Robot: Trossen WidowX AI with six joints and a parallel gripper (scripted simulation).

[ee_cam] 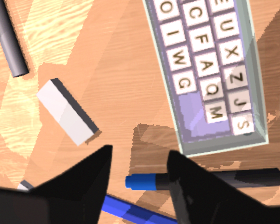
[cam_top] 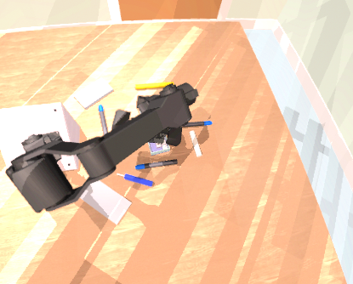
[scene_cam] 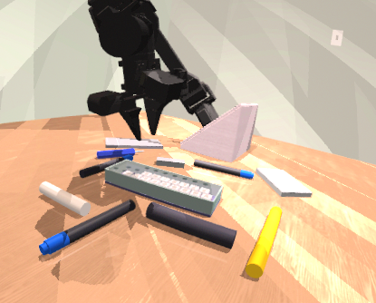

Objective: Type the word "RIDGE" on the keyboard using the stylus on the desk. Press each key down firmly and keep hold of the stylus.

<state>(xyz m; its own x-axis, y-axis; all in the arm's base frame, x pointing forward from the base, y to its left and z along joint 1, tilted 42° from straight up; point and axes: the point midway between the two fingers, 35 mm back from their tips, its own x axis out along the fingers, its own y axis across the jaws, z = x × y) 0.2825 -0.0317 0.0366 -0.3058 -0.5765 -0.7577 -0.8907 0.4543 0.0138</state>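
Now: gripper tip 7 cm past the blue stylus, 9 cm to the left of it and 7 cm above it. Round my gripper tip: dark cylinder: 12 cm ahead, 15 cm to the left, 6 cm below; then white cylinder: 18 cm ahead, 2 cm to the right, 7 cm below; then stylus tip: 10 cm behind, 8 cm to the right, 7 cm below.
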